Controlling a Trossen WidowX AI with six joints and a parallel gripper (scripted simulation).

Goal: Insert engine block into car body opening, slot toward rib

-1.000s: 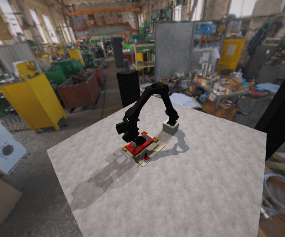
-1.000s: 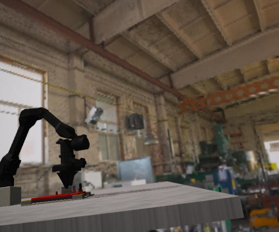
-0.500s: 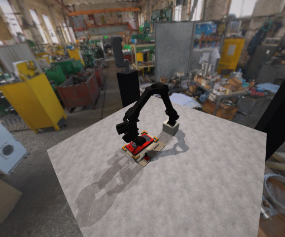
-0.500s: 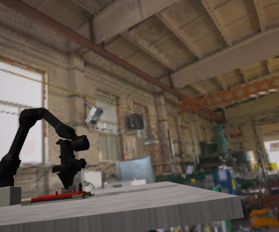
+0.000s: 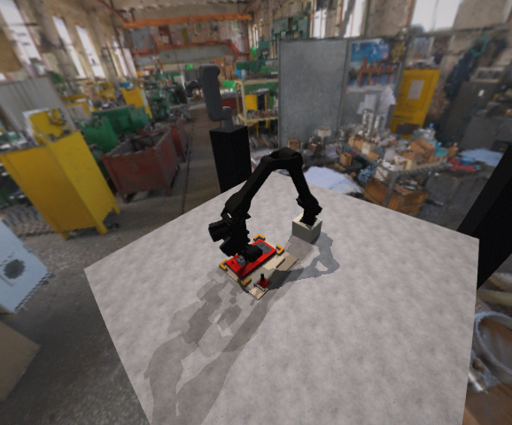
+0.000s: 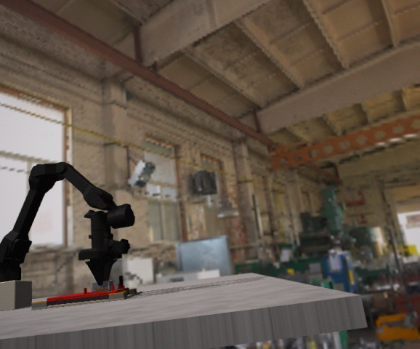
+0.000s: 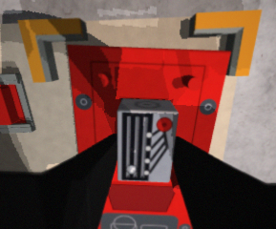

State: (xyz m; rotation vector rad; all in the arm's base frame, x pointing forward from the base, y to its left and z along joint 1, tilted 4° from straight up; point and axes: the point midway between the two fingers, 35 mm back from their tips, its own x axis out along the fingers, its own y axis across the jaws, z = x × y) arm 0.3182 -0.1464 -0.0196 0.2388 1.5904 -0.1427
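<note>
The grey engine block is 10 mm below my gripper tip. Also, from my gripper tip: beige base plate 30 mm to the left, 30 mm below, 30 mm behind.
</note>
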